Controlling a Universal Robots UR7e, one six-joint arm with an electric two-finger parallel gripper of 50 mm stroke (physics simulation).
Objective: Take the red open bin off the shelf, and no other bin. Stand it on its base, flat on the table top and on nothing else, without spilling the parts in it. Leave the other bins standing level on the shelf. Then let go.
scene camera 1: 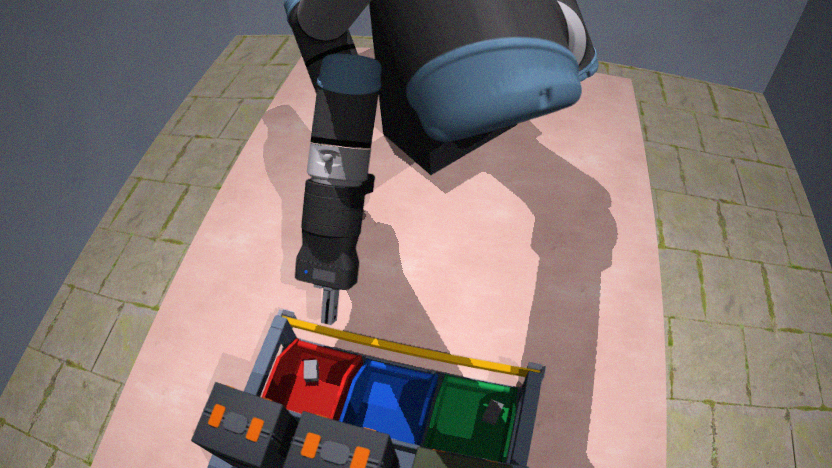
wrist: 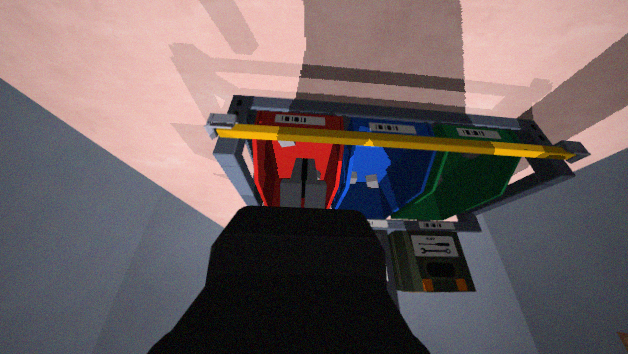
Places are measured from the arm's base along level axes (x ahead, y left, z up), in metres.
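Pixels of known places: gripper, fingertip midpoint: [scene camera 1: 328, 321] [wrist: 304, 170].
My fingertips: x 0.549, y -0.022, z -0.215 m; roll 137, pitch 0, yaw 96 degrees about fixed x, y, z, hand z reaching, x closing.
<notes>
For each thing: its top centre in the pictures, then the offset to it from my fingertips. "spot": a spot on its surface instead. Level surfaces: height alone.
- red open bin, top centre: [scene camera 1: 302, 390] [wrist: 297, 196] 0.100 m ahead, 0.001 m left, 0.018 m down
- shelf, surface spot: [wrist: 233, 167] spot: 0.032 m ahead, 0.070 m right, 0.014 m down
- light grey part, top centre: [wrist: 284, 139] [scene camera 1: 310, 369] 0.051 m ahead, 0.023 m right, 0.075 m down
- blue bin, top centre: [scene camera 1: 382, 413] [wrist: 375, 200] 0.092 m ahead, 0.113 m left, 0.018 m down
- green bin, top centre: [scene camera 1: 470, 430] [wrist: 449, 203] 0.079 m ahead, 0.224 m left, 0.018 m down
- yellow bar, top centre: [wrist: 410, 145] [scene camera 1: 404, 348] 0.012 m back, 0.103 m left, 0.034 m down
- olive case, top centre: [wrist: 430, 292] 0.177 m ahead, 0.235 m left, 0.100 m up
- pink table top, surface height: 0.099 m down
The red open bin [scene camera 1: 311, 400] [wrist: 327, 152] stands on the shelf [scene camera 1: 264, 356] [wrist: 233, 167], at the left end of the row in both views. A light grey part [scene camera 1: 310, 370] [wrist: 286, 143] lies in it. The blue bin [scene camera 1: 372, 410] [wrist: 412, 172] is beside it, then the green bin [scene camera 1: 456, 410] [wrist: 462, 177]. My gripper [scene camera 1: 329, 321] [wrist: 304, 170] is shut and empty, its two fingers together. In the scene view its tips are just outside the yellow bar near the red bin; in the wrist view they overlap the red bin's interior. Contact is not visible.
A yellow bar [scene camera 1: 407, 349] [wrist: 425, 144] runs along the shelf front, across all three bins. Two dark cases with orange latches [scene camera 1: 234, 423] [scene camera 1: 334, 451] and an olive case [scene camera 1: 453, 459] [wrist: 432, 267] are behind the bins. The pink table top [scene camera 1: 465, 232] bears arm shadows.
</notes>
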